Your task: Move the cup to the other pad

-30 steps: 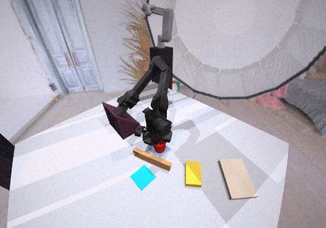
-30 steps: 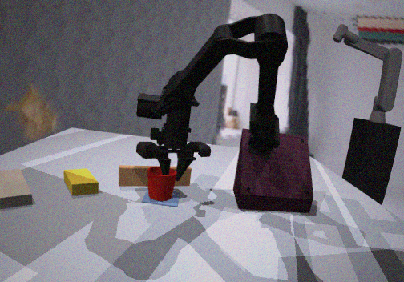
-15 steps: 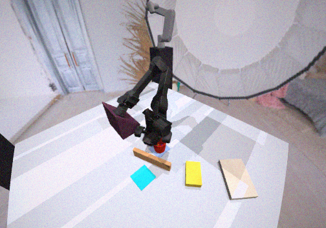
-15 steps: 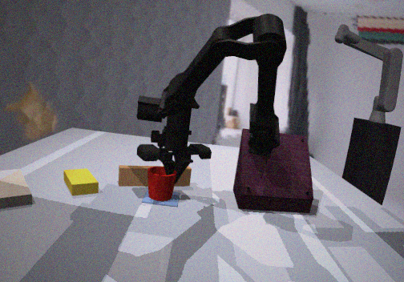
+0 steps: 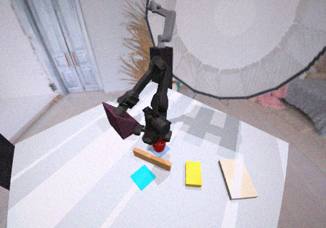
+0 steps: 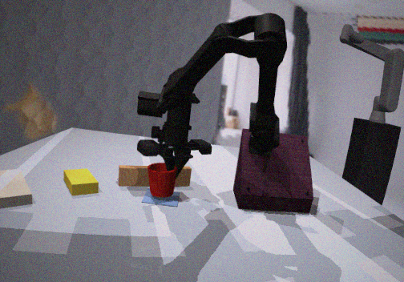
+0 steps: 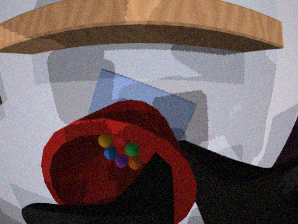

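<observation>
Now: the cyan pad 140 mm to the right of my gripper tip, 100 mm ahead of it and 60 mm below it. From my gripper tip the other things lie so: wooden bar 60 mm to the right, 60 mm ahead, 30 mm below; then red cup 20 mm to the left, 20 mm ahead; then pale blue pad 60 mm below, 20 mm to the left, 20 mm ahead.
</observation>
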